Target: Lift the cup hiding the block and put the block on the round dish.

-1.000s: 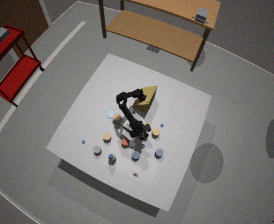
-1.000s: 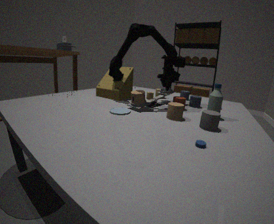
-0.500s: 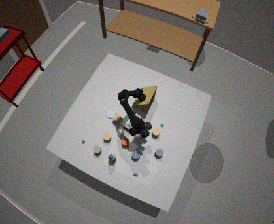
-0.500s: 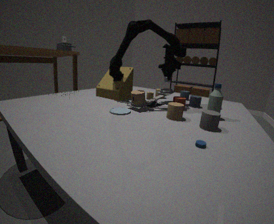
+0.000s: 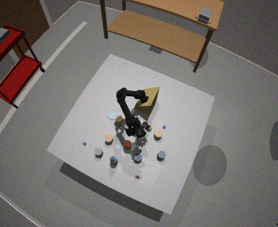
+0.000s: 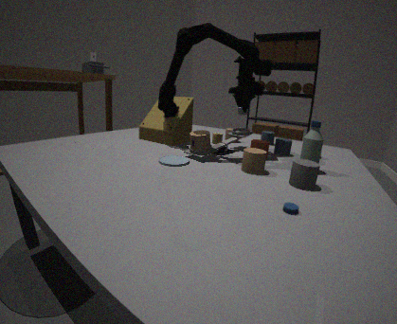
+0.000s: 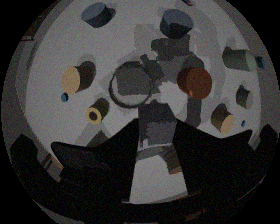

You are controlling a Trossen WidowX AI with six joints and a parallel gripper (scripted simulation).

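Now: gripper tip 300 mm to the left of the round pale-blue dish, 160 mm above it and 150 mm past it. From my gripper tip the other things lie so: small tan block: 140 mm below, 130 mm behind, 80 mm to the left; then bottle: 280 mm ahead, 120 mm to the right, 60 mm below; then small balance: 130 mm below, 80 mm to the right, 50 mm behind.
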